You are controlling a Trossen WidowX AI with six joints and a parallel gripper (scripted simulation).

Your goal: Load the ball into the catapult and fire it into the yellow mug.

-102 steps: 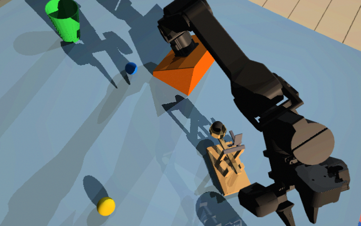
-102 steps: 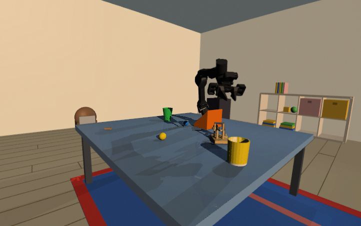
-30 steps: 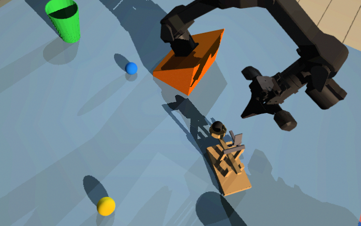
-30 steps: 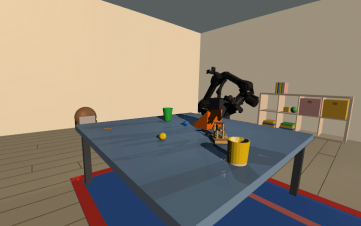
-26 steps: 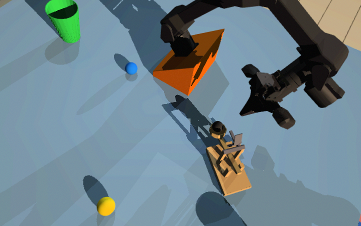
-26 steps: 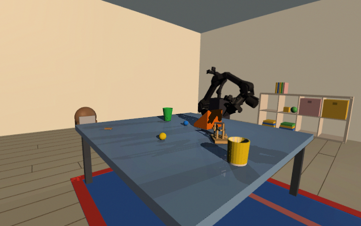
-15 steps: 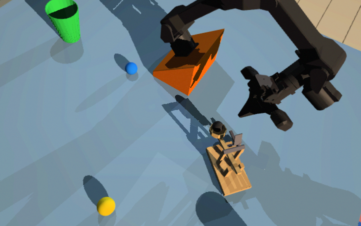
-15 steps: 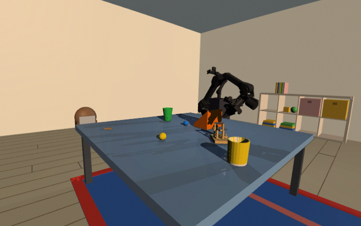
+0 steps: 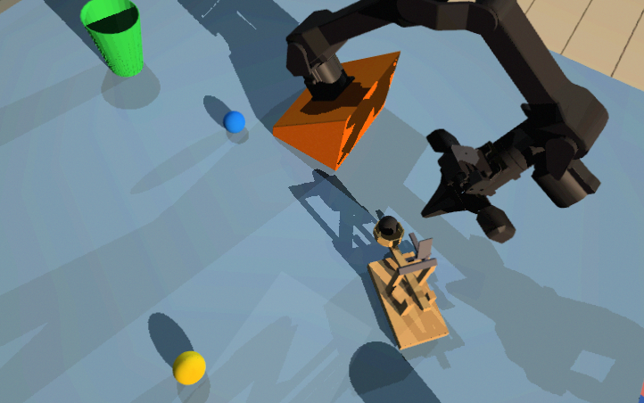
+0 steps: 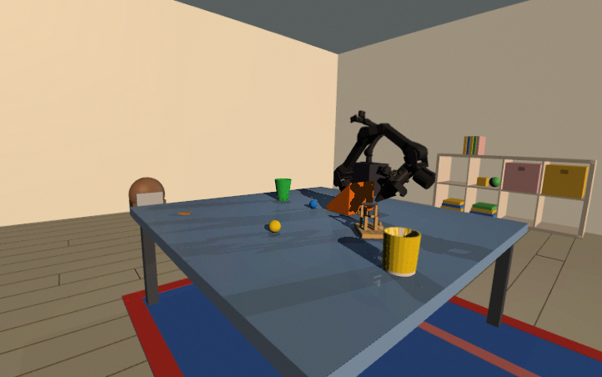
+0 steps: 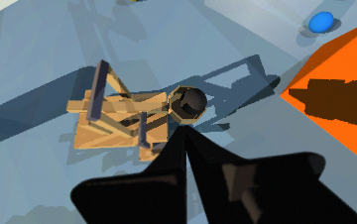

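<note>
My gripper tip is 3 cm short of the dark ball, 4 cm to the left of it and 4 cm above it. The rest, counted from my gripper tip: wooden catapult (5 cm ahead, 2 cm to the left, 5 cm below); then yellow ball (38 cm ahead, 13 cm to the right, 8 cm below); then blue ball (1 cm ahead, 38 cm to the right, 8 cm below).
</note>
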